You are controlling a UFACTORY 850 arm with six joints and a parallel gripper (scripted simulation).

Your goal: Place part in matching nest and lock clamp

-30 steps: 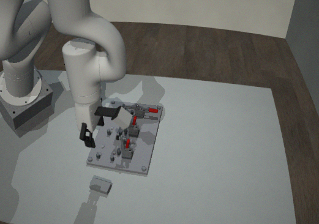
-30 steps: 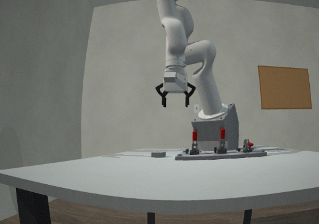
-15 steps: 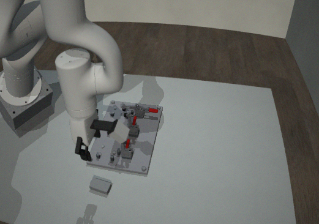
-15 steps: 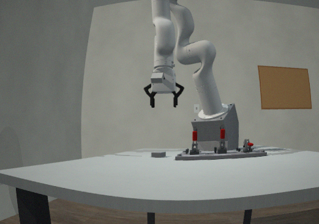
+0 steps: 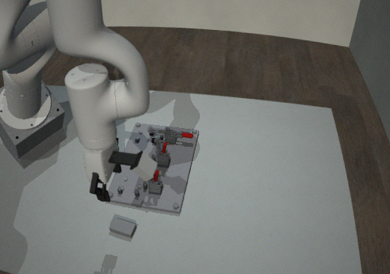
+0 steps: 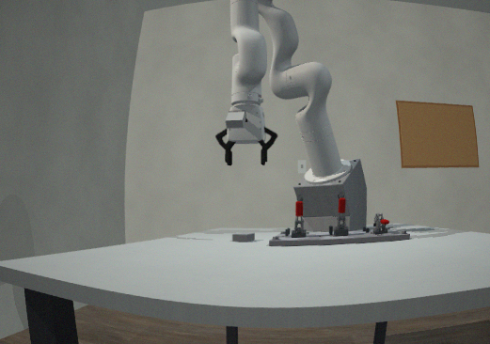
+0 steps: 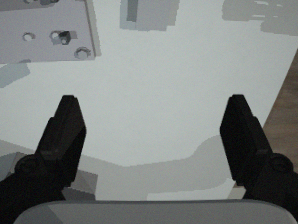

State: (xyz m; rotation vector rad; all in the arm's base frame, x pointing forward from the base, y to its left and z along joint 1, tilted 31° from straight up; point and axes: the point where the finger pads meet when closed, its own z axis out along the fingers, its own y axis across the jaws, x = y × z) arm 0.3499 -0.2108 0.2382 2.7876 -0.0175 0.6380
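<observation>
Right now my hand is 1 cm to the left of the part and 21 cm above it. Round my hand: fixture plate 5 cm ahead, 25 cm to the left, 21 cm below.
</observation>
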